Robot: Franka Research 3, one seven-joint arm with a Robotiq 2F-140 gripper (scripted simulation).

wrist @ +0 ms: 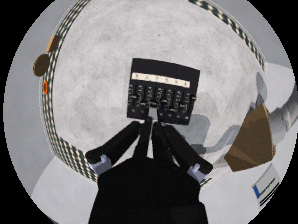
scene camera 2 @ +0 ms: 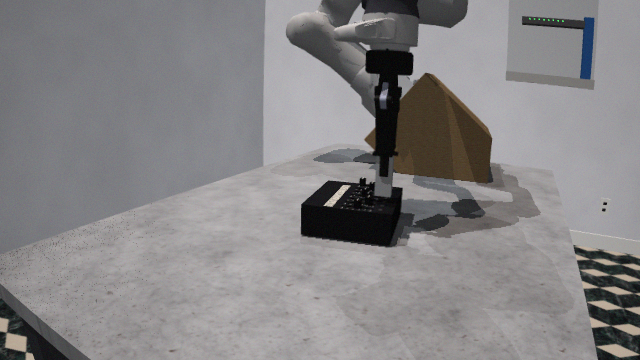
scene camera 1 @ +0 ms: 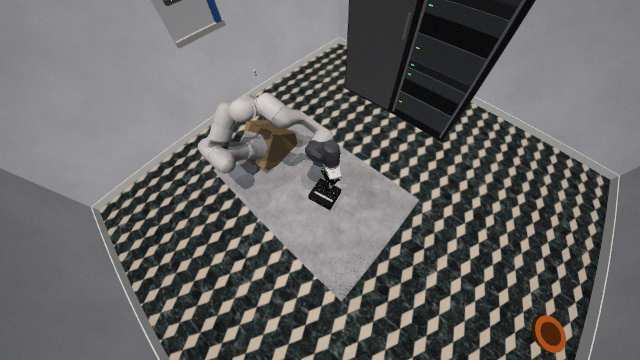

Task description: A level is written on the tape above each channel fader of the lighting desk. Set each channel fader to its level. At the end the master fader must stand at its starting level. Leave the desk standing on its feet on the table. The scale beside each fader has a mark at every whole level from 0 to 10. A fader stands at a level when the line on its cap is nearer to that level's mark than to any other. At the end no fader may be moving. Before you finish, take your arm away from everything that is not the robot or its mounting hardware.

Path:
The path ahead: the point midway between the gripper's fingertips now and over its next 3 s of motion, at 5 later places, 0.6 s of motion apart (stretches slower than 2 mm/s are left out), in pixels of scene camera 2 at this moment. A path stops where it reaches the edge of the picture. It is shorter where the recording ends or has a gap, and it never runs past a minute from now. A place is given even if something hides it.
My gripper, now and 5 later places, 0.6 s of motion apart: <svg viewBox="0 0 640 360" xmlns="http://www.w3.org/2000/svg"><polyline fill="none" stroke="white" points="383,195 381,196 379,197 373,196 370,196 368,195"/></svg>

